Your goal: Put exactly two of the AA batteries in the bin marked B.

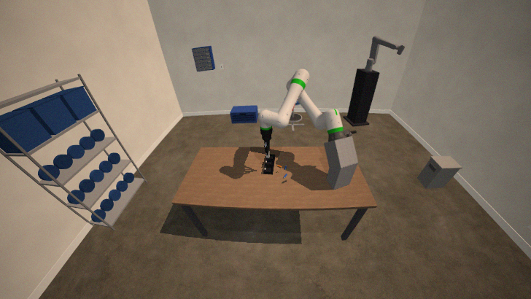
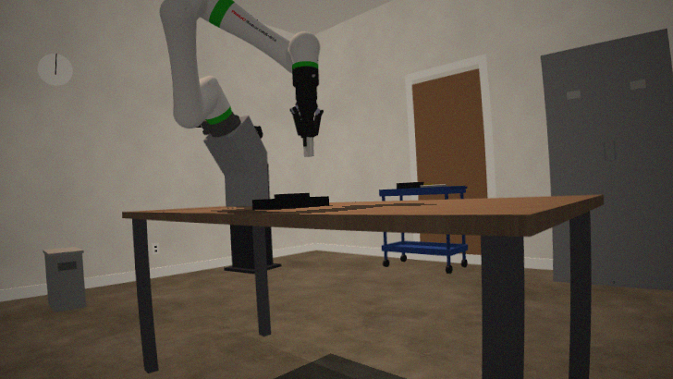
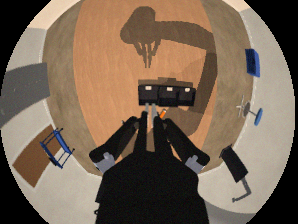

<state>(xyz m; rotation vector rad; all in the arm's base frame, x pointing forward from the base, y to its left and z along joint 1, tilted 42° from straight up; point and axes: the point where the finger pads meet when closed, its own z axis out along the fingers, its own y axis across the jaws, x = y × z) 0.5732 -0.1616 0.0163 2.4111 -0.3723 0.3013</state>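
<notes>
Now: the orange battery 11 cm behind my hand, 3 cm to the right of it and 20 cm below it. From my hand the other things lie so: small dark piece 11 cm behind, 17 cm to the left, 20 cm below; then blue AA battery 14 cm behind, 11 cm to the left, 20 cm below.
</notes>
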